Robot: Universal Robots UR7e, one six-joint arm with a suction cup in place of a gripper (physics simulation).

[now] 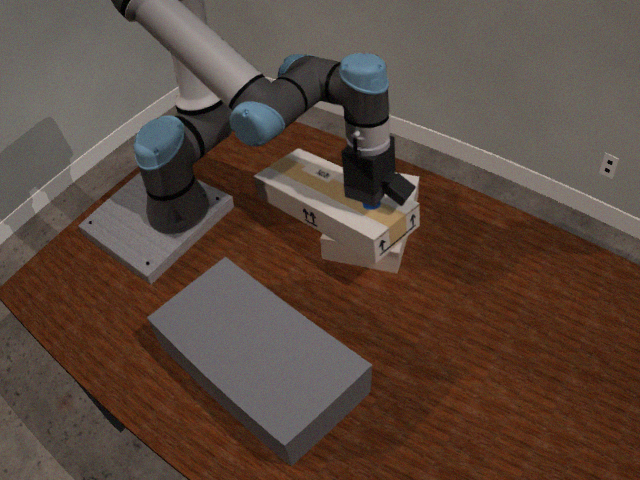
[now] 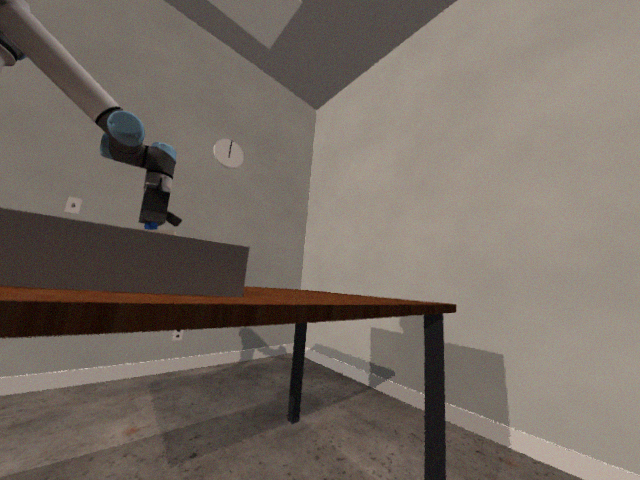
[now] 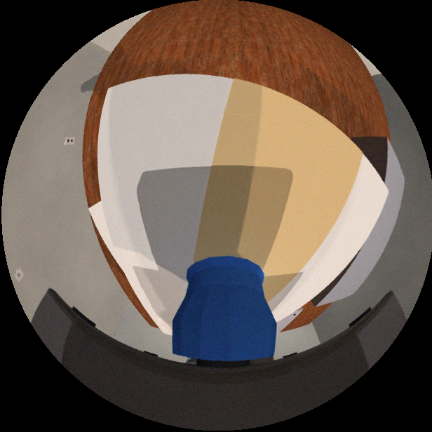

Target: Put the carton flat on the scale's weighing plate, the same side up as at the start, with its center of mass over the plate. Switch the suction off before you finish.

Note:
I see my suction cup (image 3: 224,316), a long white carton (image 1: 305,186), a grey block (image 1: 289,382) and a white scale (image 1: 332,250).
The long white carton is seen too in image 3 (image 3: 190,166). The grey block also shows in image 2 (image 2: 53,252) and in image 3 (image 3: 378,150). Image 2 does not show the white scale, which is hidden by the grey block.

